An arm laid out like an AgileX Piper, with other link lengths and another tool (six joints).
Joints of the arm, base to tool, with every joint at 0 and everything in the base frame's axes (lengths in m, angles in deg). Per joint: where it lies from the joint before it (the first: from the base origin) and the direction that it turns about. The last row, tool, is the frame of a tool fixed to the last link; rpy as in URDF.
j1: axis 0 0 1 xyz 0.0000 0.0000 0.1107
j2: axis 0 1 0 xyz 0.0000 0.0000 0.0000
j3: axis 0 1 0 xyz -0.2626 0.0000 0.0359
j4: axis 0.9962 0 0.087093 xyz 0.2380 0.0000 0.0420
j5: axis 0 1 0 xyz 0.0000 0.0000 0.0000
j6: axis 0.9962 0 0.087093 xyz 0.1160 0.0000 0.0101
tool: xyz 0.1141 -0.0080 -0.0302 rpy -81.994 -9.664 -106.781
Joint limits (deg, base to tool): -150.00..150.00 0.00..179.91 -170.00..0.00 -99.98..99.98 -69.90..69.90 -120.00..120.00
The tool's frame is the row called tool.
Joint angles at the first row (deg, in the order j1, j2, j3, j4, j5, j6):
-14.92 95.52 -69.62 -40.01 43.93 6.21
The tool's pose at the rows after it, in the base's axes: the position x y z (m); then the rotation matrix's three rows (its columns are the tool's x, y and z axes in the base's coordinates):
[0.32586 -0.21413 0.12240], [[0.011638 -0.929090 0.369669], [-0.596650 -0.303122 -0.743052], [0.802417 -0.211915 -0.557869]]
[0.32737 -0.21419 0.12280], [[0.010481 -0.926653 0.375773], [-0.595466 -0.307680 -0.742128], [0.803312 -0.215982 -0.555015]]
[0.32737 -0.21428 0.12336], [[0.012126 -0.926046 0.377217], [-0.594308 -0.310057 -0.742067], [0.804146 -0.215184 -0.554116]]
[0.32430 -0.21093 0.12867], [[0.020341 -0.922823 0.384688], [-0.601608 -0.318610 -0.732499], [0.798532 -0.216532 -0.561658]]
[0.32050 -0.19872 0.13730], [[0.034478 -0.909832 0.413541], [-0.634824 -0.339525 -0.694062], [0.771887 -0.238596 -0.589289]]
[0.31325 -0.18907 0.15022], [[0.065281 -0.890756 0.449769], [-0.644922 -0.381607 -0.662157], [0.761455 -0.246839 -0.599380]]
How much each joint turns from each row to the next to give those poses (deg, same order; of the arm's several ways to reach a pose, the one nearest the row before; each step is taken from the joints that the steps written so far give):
0.00 0.00 0.00 0.00 -0.05 0.00
0.00 0.00 -0.01 -0.10 -0.38 0.00
0.00 -0.07 0.00 0.00 0.00 -0.17
0.00 -1.32 0.01 1.88 0.70 -2.29
0.00 -2.81 0.00 5.72 0.93 -5.50
0.00 -3.67 0.61 4.31 1.17 -5.94

